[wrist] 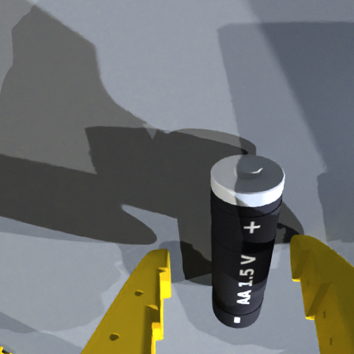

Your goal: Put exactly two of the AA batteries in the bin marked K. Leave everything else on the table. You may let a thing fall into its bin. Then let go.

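A black AA battery (242, 250) with a silver plus end stands out in the wrist view, right of the middle, its plus end toward the top of the picture and its minus end toward the bottom. My gripper (230, 245) is open, with one yellow jaw to the left of the battery and the other to the right. The battery shows in the gap between the jaws, nearer the right one, and a gap shows on each side of it. Neither jaw presses on it. The bin marked K does not show in this view.
The grey table top (165, 60) lies under the battery. Dark shadows of the arm and gripper spread across the left and middle, and a broad shadow covers the upper right. A small yellow part of the arm shows at the bottom left corner.
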